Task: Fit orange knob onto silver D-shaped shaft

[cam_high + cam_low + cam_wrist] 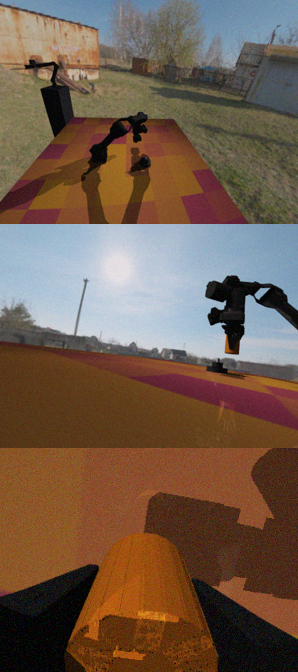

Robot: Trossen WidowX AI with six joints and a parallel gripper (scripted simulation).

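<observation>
The round dark pedestal lies 16 cm to the right of my gripper tip, 8 cm ahead of it and 5 cm below it. The rest, counted from my gripper tip: orange knob 3 cm above.
</observation>
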